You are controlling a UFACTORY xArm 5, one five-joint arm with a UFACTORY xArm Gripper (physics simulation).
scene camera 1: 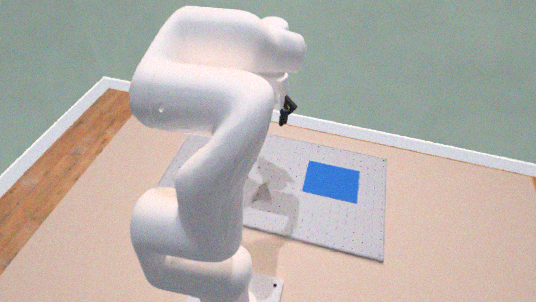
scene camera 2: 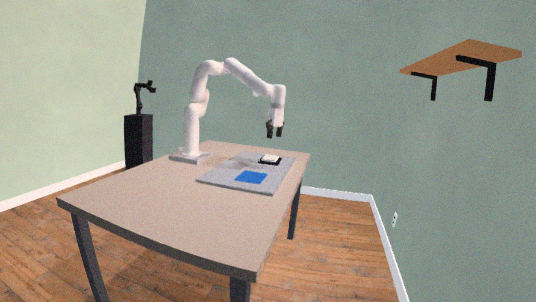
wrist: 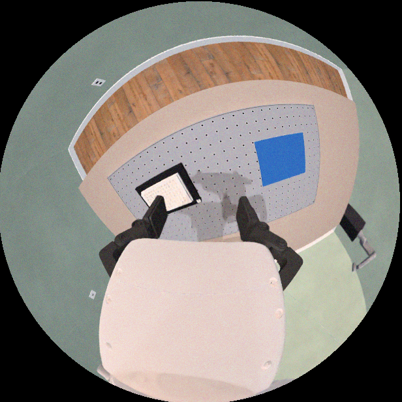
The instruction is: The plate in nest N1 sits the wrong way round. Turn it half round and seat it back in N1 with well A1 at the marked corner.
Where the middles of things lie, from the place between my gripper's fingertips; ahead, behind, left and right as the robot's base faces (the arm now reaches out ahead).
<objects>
I see the white well plate (wrist: 175,193) 1 cm behind my hand, 13 cm to the left of it and 15 cm below it. The rest, counted from my hand: flat blue rectangle (scene camera 1: 326,180) (9 cm behind, 21 cm to the right, 17 cm below); black nest (wrist: 185,178) (1 cm behind, 13 cm to the left, 17 cm below).
</objects>
